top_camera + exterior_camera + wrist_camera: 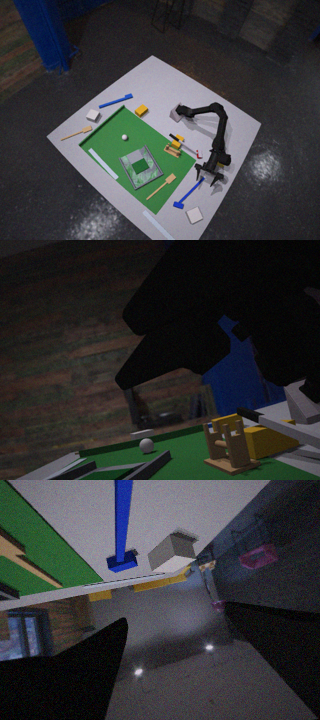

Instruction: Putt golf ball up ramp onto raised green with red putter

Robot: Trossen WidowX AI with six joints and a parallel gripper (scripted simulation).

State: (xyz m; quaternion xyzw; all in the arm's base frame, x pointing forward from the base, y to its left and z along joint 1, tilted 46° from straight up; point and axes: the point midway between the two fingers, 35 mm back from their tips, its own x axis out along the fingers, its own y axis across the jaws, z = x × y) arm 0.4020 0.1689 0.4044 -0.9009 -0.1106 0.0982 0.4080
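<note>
My gripper tip is now 280 mm to the left of the wooden stand, 140 mm past it and 110 mm above it. From my gripper tip the other things lie so: white golf ball: 630 mm to the right, 130 mm below, 30 mm behind.
</note>
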